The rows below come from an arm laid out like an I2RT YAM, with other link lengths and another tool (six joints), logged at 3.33 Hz.
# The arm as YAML. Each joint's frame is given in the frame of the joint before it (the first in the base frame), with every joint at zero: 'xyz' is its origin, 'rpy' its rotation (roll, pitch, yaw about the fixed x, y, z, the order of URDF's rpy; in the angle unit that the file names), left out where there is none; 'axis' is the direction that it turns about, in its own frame. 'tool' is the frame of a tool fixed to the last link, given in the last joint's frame.
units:
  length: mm
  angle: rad
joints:
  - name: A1
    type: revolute
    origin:
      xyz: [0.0, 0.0, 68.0]
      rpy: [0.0, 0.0, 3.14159]
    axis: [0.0, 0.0, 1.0]
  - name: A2
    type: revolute
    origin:
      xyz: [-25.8, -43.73, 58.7]
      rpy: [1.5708, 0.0, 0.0]
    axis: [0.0, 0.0, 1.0]
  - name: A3
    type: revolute
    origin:
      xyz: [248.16, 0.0, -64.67]
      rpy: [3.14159, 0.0, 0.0]
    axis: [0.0, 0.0, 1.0]
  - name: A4
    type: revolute
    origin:
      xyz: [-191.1, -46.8, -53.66]
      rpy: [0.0, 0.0, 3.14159]
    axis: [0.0, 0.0, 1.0]
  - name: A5
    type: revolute
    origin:
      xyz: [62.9, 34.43, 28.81]
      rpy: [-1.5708, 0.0, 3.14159]
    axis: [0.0, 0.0, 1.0]
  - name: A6
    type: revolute
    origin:
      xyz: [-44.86, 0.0, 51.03]
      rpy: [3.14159, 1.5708, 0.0]
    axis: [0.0, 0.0, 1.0]
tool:
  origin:
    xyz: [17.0, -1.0, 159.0]
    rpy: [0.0, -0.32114, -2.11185]
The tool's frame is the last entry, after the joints.
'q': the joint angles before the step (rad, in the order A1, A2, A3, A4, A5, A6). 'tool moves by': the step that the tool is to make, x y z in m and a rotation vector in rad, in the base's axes. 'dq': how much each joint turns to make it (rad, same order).
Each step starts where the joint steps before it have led.
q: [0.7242 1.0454 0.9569 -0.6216 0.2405 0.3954]
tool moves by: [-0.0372 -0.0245 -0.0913 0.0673 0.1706 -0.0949]
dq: [0.0001 -0.1102 -0.3709 0.1366 -0.0461 0.1877]
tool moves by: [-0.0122 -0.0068 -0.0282 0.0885 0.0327 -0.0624]
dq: [0.0003 -0.0680 -0.1661 0.1127 -0.0223 0.1075]
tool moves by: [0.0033 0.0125 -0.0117 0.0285 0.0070 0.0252]
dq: [-0.0007 0.0703 -0.0557 0.1398 -0.0367 -0.0010]
